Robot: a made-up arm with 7 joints.
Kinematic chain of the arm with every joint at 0, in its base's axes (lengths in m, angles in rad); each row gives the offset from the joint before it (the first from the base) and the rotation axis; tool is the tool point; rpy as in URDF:
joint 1: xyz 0 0 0.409 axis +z
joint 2: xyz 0 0 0 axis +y
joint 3: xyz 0 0 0.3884 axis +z
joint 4: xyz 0.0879 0 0 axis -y
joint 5: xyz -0.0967 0 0.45 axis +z
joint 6: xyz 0 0 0 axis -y
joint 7: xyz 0.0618 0 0 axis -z
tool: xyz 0 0 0 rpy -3.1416 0 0
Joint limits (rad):
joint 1: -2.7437..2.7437
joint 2: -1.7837..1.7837
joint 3: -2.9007..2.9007
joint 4: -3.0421..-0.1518
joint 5: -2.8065..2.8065
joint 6: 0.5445..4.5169
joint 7: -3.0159..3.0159
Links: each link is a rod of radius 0.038 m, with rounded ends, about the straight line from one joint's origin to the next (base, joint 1, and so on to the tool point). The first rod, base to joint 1, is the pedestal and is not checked.
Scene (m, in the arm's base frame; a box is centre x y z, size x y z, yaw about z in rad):
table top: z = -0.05
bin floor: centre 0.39 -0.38 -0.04 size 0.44 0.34 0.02 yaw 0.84
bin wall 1: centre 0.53 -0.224 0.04 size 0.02 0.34 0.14 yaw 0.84
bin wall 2: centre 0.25 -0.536 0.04 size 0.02 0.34 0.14 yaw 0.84
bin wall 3: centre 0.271 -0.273 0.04 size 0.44 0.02 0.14 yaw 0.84
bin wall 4: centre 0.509 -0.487 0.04 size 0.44 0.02 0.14 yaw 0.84
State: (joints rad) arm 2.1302 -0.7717 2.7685 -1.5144 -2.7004 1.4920 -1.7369
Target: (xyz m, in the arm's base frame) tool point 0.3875 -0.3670 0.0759
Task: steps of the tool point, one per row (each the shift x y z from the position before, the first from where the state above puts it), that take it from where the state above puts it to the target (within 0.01 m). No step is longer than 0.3 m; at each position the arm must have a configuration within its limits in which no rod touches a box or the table.
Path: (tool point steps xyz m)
1: 0.1393 0.1702 -0.1867
2: 0.0315 0.2198 -0.1332

